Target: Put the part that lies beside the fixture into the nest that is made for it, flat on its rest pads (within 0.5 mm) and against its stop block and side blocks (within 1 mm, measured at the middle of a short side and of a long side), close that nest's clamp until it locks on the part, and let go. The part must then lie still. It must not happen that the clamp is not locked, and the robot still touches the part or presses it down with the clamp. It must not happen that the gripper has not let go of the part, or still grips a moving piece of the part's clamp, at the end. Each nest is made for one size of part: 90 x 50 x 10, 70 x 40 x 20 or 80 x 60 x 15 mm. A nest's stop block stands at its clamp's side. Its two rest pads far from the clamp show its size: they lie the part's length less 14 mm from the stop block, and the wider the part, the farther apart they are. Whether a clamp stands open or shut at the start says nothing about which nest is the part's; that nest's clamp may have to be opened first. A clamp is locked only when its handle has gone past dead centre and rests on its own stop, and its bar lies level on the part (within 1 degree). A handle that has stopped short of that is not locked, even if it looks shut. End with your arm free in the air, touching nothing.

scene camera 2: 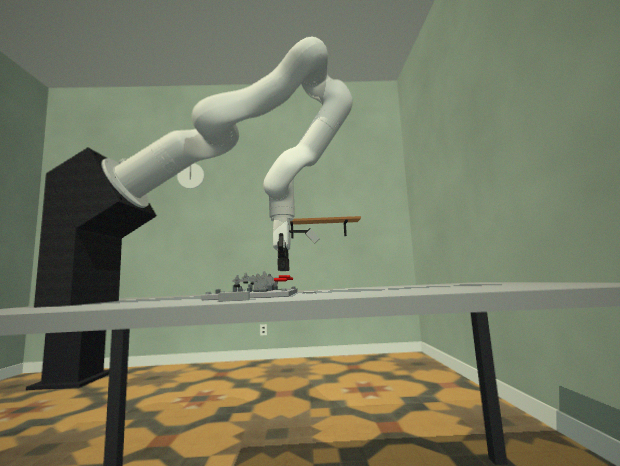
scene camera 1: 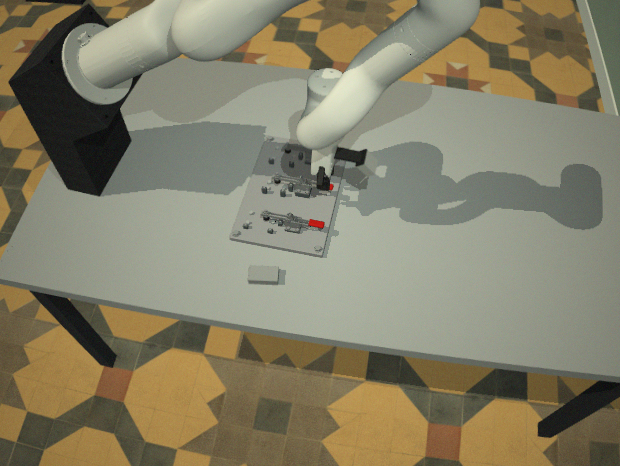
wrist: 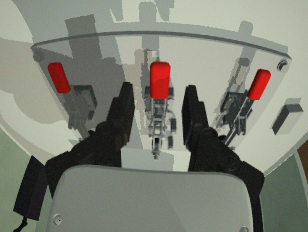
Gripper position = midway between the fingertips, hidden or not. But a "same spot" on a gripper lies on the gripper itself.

Scene:
My gripper shows in scene camera 2 (283, 270), in scene camera 1 and in the wrist view. The same spot on my gripper: (scene camera 1: 323, 183) is (wrist: 238, 156).

